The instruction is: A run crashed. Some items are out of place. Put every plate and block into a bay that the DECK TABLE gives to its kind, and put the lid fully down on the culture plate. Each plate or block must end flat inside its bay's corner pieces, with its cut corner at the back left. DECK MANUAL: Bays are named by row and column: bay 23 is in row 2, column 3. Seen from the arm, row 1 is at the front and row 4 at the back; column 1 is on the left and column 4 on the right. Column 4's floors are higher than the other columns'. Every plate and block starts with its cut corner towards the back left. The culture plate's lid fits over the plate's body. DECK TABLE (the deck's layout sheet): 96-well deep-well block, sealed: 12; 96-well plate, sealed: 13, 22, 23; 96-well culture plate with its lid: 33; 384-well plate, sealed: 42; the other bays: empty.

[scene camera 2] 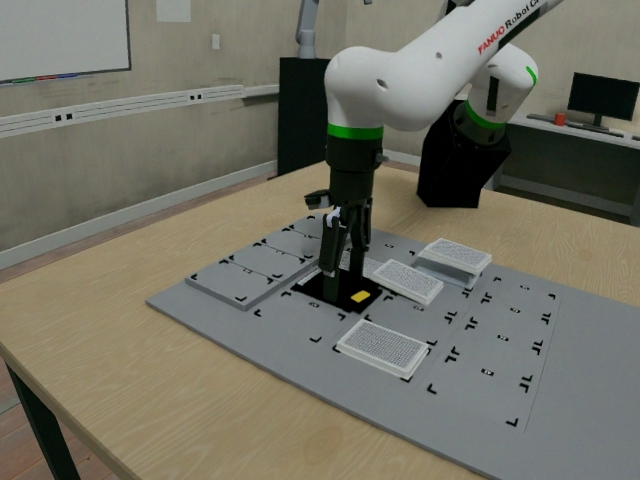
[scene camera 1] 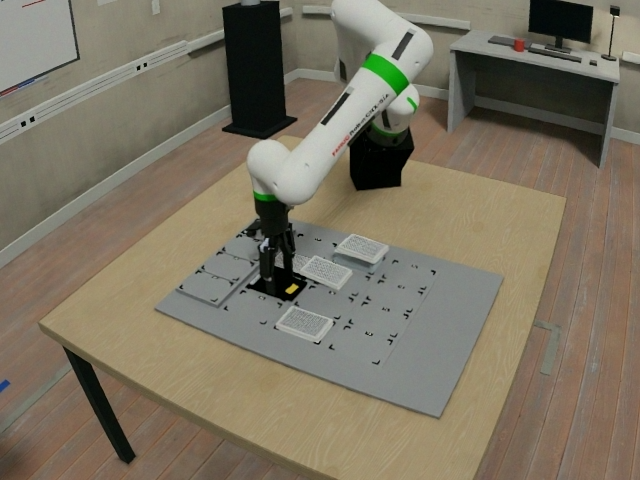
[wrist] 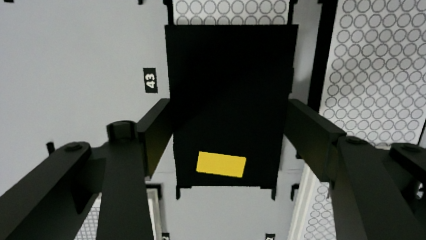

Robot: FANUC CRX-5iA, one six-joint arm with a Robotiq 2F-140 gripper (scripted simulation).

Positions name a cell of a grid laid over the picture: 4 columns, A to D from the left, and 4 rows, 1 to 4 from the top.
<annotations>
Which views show the gripper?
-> Scene camera 2, scene camera 1 and the wrist view: all of them.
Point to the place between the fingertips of the gripper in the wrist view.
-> At C2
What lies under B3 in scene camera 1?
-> The gripper.
</annotations>
